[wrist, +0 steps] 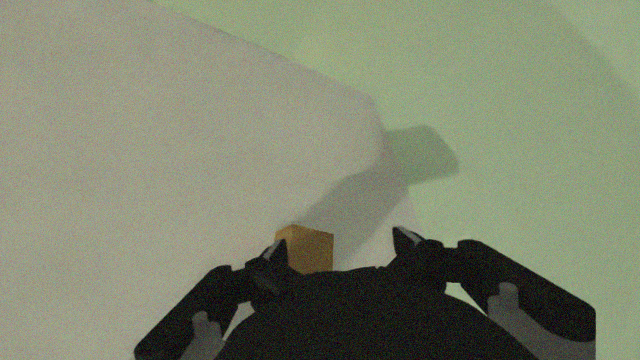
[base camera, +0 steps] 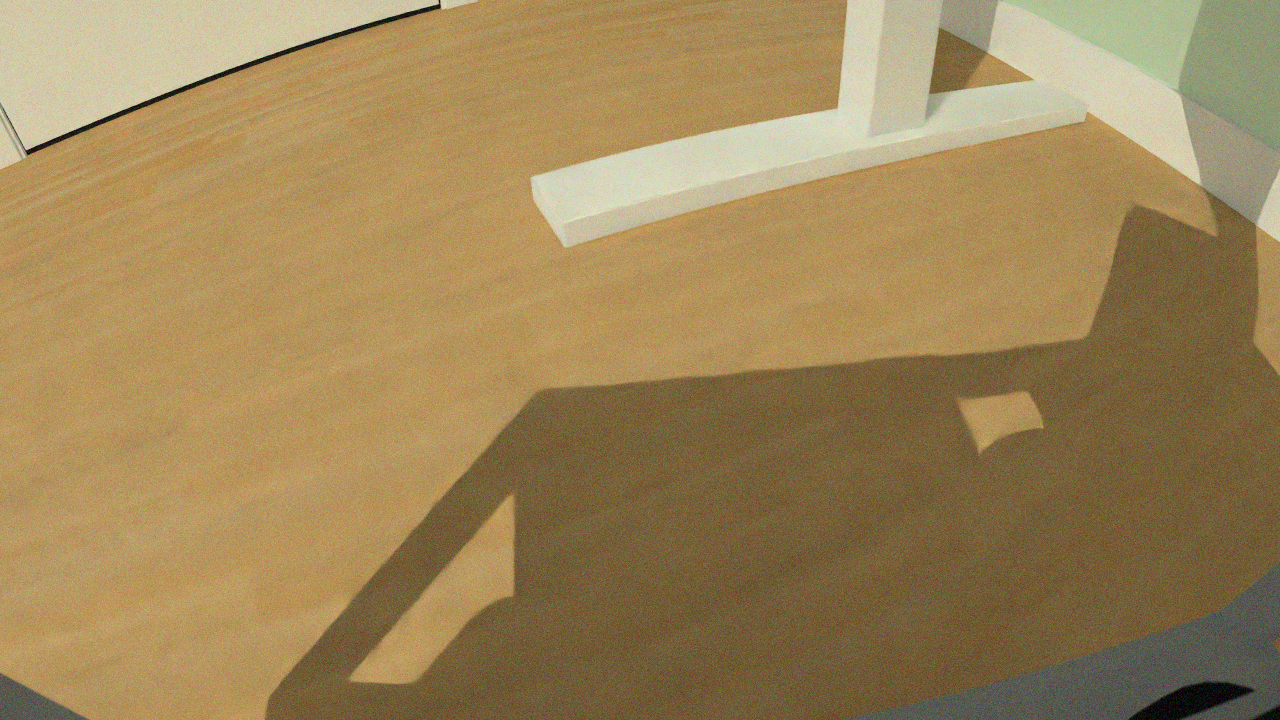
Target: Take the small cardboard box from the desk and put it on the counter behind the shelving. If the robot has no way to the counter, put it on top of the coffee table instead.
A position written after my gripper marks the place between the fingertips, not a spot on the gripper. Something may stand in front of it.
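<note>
My gripper (wrist: 339, 244). Small cardboard box (wrist: 309, 250), out of frame in the base camera view. White desk (base camera: 885, 113), (wrist: 149, 149). White door (base camera: 72, 72).
</note>
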